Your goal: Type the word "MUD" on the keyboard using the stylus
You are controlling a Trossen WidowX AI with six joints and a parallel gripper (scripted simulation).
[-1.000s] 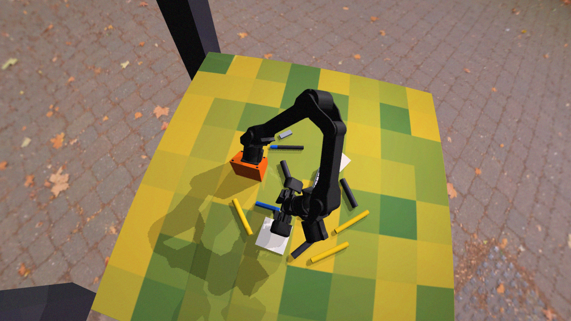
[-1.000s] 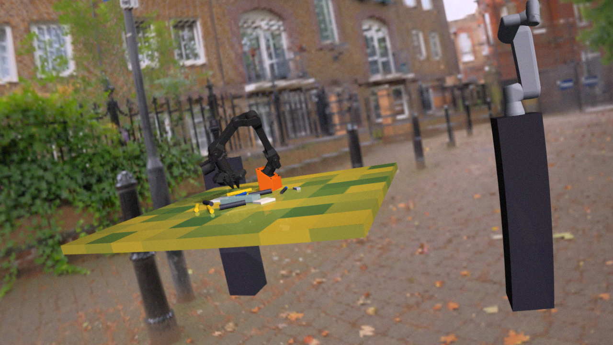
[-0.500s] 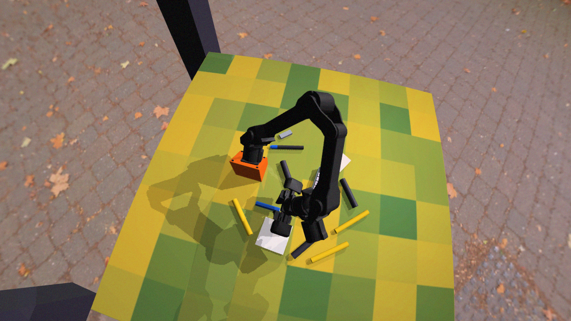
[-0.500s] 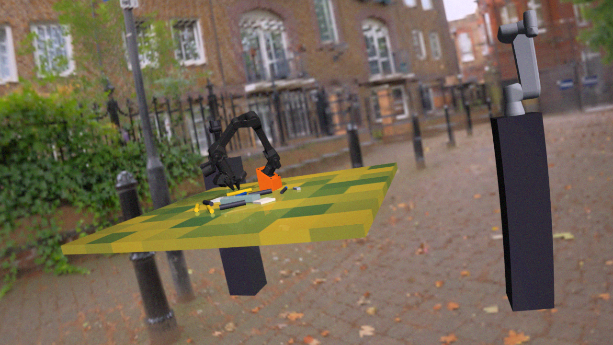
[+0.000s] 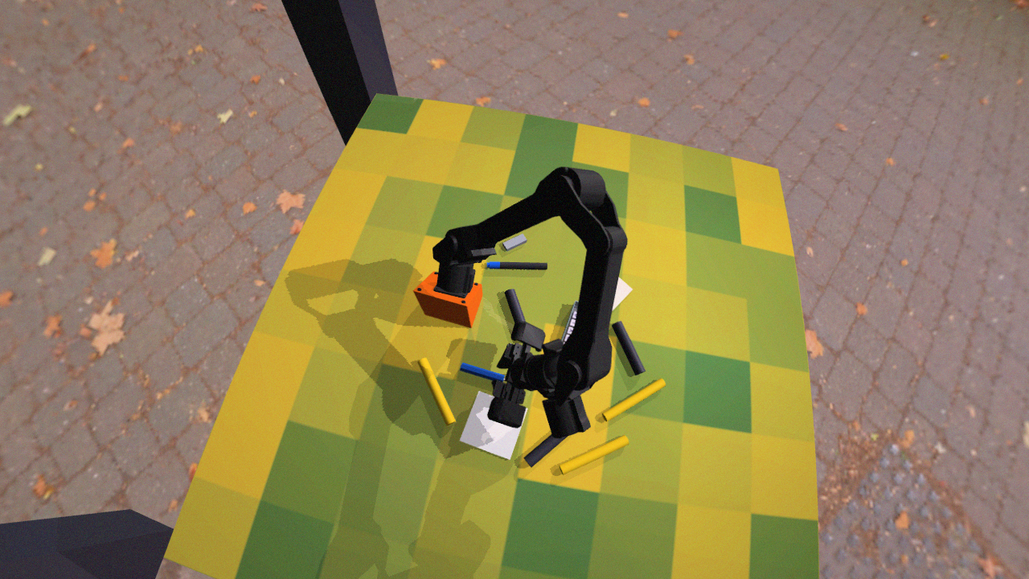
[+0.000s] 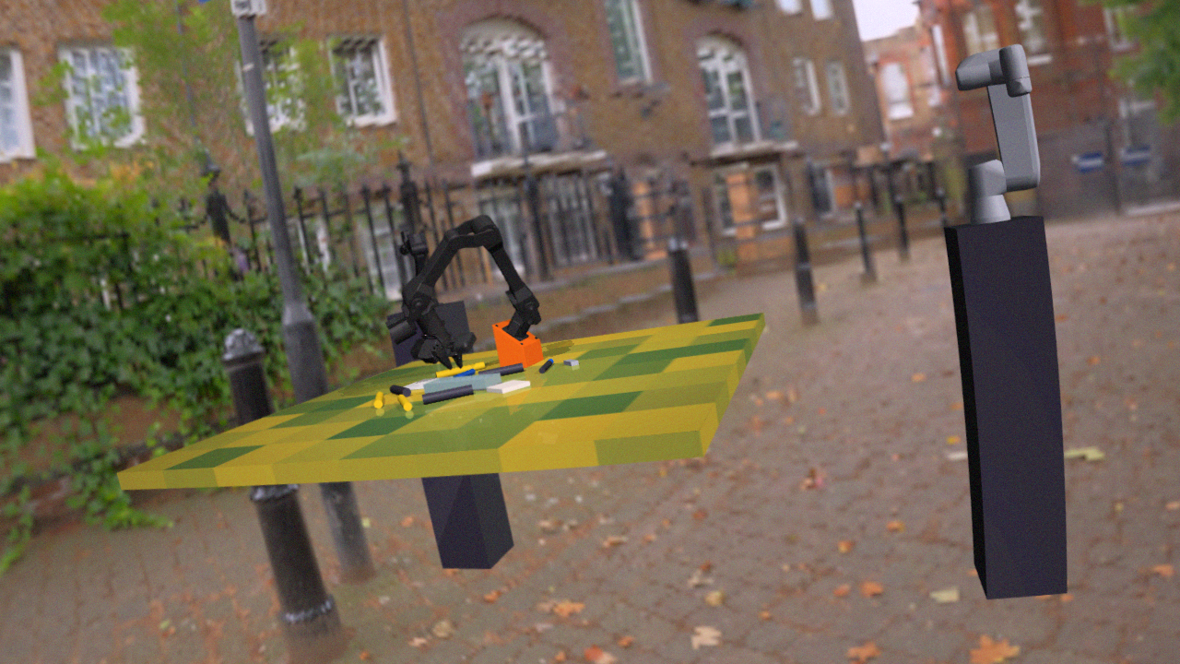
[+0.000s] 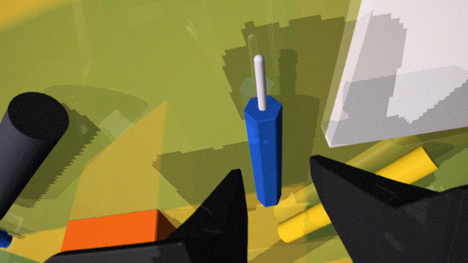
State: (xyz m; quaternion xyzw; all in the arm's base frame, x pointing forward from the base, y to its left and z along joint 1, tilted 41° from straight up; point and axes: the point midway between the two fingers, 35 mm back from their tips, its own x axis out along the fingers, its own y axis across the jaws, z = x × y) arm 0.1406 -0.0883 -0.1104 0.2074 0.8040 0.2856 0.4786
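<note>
Now: gripper tip 20 mm above the blue stylus. The rest, counted from my gripper tip: m key 160 mm ahead, 50 mm to the left, 20 mm below; then white pad 20 mm ahead, 90 mm to the right, 30 mm below; then D key 120 mm ahead, 60 mm to the left, 20 mm below.
</note>
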